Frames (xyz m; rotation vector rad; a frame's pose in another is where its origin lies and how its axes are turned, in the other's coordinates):
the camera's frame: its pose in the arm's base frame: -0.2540 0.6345 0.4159 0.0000 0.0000 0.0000
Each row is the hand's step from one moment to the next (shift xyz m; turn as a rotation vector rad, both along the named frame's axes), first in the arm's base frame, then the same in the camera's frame.
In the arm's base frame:
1: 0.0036 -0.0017 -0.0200 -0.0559 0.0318 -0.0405
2: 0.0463 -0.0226 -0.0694 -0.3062 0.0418 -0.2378
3: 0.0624 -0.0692 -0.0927 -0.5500 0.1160 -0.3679
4: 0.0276 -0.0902 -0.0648 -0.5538 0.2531 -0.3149
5: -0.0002 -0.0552 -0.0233 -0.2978 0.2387 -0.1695
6: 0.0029 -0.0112 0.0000 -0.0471 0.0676 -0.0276
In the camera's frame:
1: 0.0036 -0.0017 -0.0200 -0.0559 0.0318 -0.0405
2: 0.0463 -0.0226 -0.0694 -0.3062 0.0418 -0.2378
3: 0.0624 -0.0692 -0.0927 -0.5500 0.1160 -0.3679
4: 0.0276 -0.0902 -0.0648 -0.5538 0.2531 -0.3149
5: -0.0002 -0.0552 -0.0233 -0.2978 0.2387 -0.1695
6: 0.0029 -0.0112 0.0000 -0.0471 0.0676 -0.0276

